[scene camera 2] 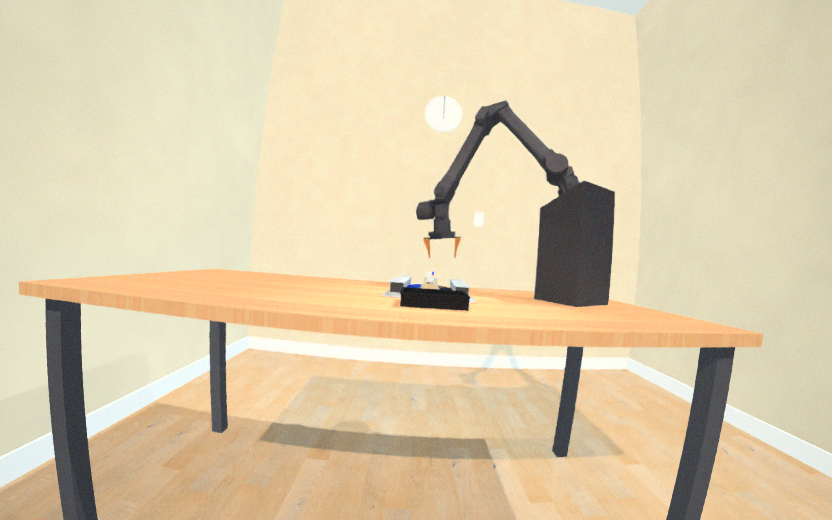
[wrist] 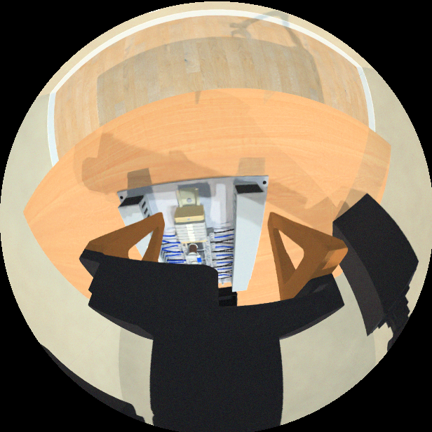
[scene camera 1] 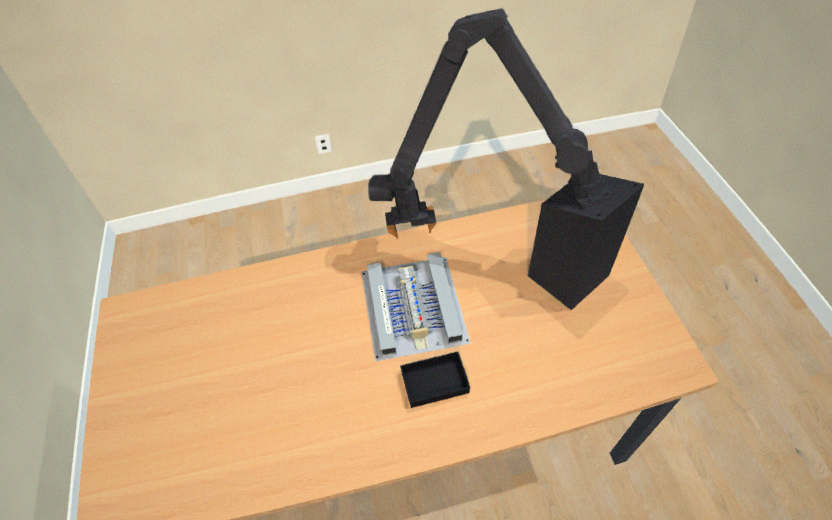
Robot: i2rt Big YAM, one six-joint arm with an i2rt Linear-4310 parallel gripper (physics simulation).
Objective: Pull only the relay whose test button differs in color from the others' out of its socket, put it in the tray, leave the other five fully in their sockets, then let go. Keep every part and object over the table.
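Places are measured from the arm's base along level axes (x left, y back, z up), in centimetres.
Pixels of known places: gripper, fingertip midpoint: (scene camera 2: 442, 257) (scene camera 1: 413, 234); arm's base, link origin: (scene camera 2: 573, 199) (scene camera 1: 587, 195).
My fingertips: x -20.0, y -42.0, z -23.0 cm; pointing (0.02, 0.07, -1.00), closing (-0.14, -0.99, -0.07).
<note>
Ahead of a thing's pixels: the offset from my fingertips to its top centre. "spot": to the spot under its first point. Level surfaces: height alone.
The relays stand in a row along the middle of the grey panel @[spot: dz -11.7, dx +30.5, dy -12.4 cm] (scene camera 1: 401, 351). The relay with the red test button @[dz -5.1, dx +25.6, dy -6.1 cm] (scene camera 1: 420, 318) is near the tray end of the row in scene camera 1. The others show blue buttons, such as the relay @[dz -5.1, dx +20.1, dy -5.6 cm] (scene camera 1: 417, 302) beside it. In the wrist view one relay with a blue button (wrist: 198, 260) shows, and the gripper body hides the rest. The black tray @[dz -8.5, dx +42.0, dy -6.1 cm] (scene camera 1: 435, 378) (scene camera 2: 434, 298) lies just in front of the panel. My gripper (scene camera 1: 414, 235) (scene camera 2: 442, 256) (wrist: 215, 217) is open and empty, pointing down, high above the panel's far end.
Two raised grey ducts @[dz -7.7, dx +15.8, dy -14.6 cm] (scene camera 1: 383, 312) @[dz -7.7, dx +17.4, dy +4.0 cm] (scene camera 1: 446, 300) (wrist: 248, 235) flank the relay row, with blue and dark wires between. A beige end block @[dz -8.0, dx +27.4, dy -6.2 cm] (scene camera 1: 419, 333) closes the near end of the row. The black arm pedestal (scene camera 1: 576, 251) (scene camera 2: 573, 251) stands on the table @[dz -12.0 cm] (scene camera 1: 245, 380) at the right.
</note>
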